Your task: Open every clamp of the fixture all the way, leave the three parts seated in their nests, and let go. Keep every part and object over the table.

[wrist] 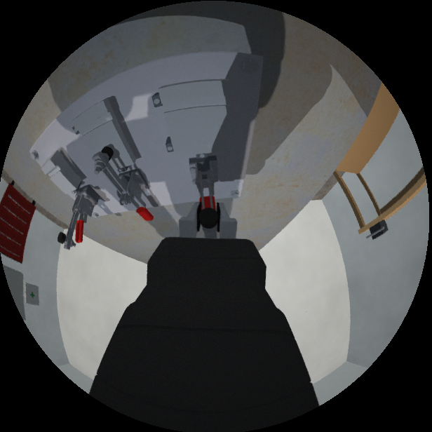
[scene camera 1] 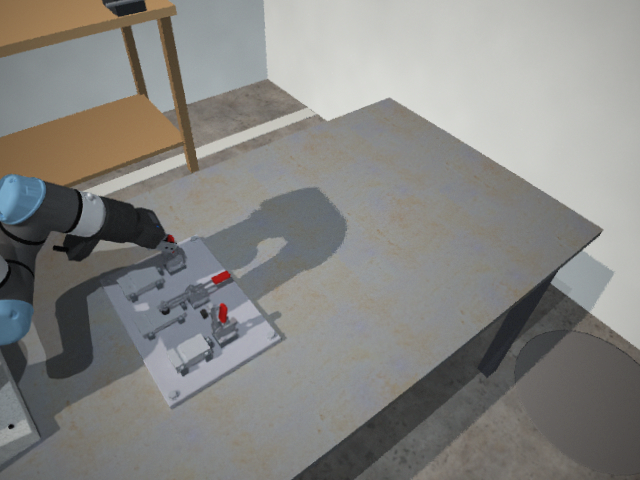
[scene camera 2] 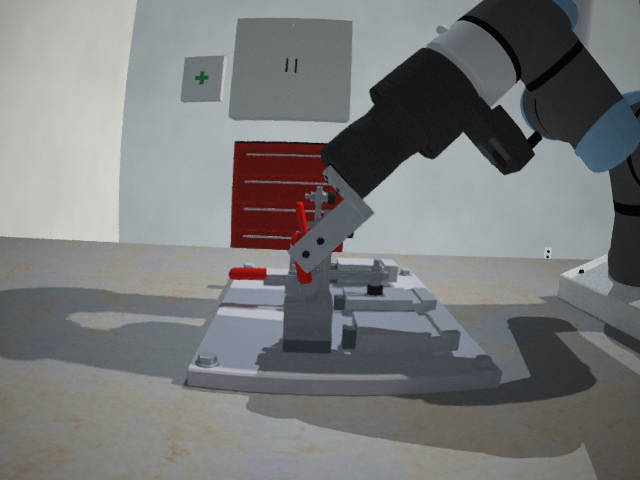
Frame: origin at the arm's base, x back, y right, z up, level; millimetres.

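Seen in the pictures: gripper, fingertip midpoint: [scene camera 1: 172, 243] [scene camera 2: 298, 261].
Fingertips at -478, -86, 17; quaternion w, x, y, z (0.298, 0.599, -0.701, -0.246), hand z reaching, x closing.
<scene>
Pixels of each thing's top centre, then the offset from my fingertips to it, as dx, dy, dz. "pt": a spot on its surface instead. Level surfaces: height alone.
- fixture plate, middle of its top: [scene camera 2: 336, 307] [scene camera 1: 184, 307] +44, +109, -69
- end clamp, surface spot: [scene camera 2: 307, 315] [scene camera 1: 170, 255] pt +8, -10, -40
- middle clamp, middle of its top: [scene camera 2: 309, 255] [scene camera 1: 193, 284] +15, +110, -17
- far clamp, surface spot: [scene camera 1: 224, 333] pt +21, +230, -40
- middle part, middle of its top: [scene camera 2: 389, 293] [scene camera 1: 158, 315] +97, +107, -53
- far part, middle of its top: [scene camera 2: 366, 261] [scene camera 1: 188, 349] +91, +217, -43
- table, its level: dz -84
The fixture plate [scene camera 1: 237, 356] [scene camera 2: 341, 379] [wrist: 150, 75] carries three red-handled clamps. My gripper [scene camera 1: 169, 246] [scene camera 2: 301, 258] [wrist: 208, 211] is shut on the red handle of the end clamp [scene camera 1: 174, 262] [scene camera 2: 307, 315] [wrist: 203, 170]; its arm is swung up off its part, with the black tip close to the fingers in the wrist view. The middle clamp [scene camera 1: 196, 294] [wrist: 132, 185] has its handle lying flat and its arm down over its part. The far clamp [scene camera 1: 224, 333] [wrist: 86, 200] has its arm upright. The near part [scene camera 2: 398, 330] [wrist: 195, 120], middle part [scene camera 2: 382, 298] and far part [scene camera 1: 193, 348] sit in their nests.
The plate lies on the table [scene camera 1: 413, 206] [scene camera 2: 129, 413]. A wooden shelf unit [scene camera 1: 175, 93] [wrist: 350, 200] stands beyond one table edge. A red drawer cabinet [scene camera 2: 263, 196] [wrist: 15, 220] and wall cabinets stand in the background. The robot's base block [scene camera 1: 15, 413] is at the left in the first scene view.
</scene>
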